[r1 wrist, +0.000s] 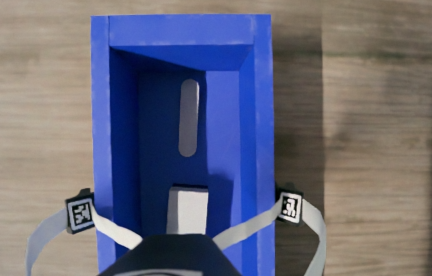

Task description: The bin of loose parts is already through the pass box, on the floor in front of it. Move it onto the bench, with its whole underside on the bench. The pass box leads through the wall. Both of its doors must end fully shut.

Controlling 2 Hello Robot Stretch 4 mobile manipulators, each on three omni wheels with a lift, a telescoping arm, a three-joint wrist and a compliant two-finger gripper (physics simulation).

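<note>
The blue bin (182, 31) is seen from above in the r1 wrist view, long side running up the view, its near end hidden behind my r1 gripper body. Inside lie a white block (189, 210) and a grey rounded bar (188, 118). My r1 gripper (186, 196) is shut on the bin, with one fingertip against the outside of each long wall. The inner sides of the tips are hidden by the walls. Whether the bin touches the floor cannot be told. The r2 gripper, the bench, the pass box and its doors do not show.
The wood-grain floor (370, 165) shows around the bin. A dark shadow band runs along the bin's right side. A darker strip shows at the far right edge of the view.
</note>
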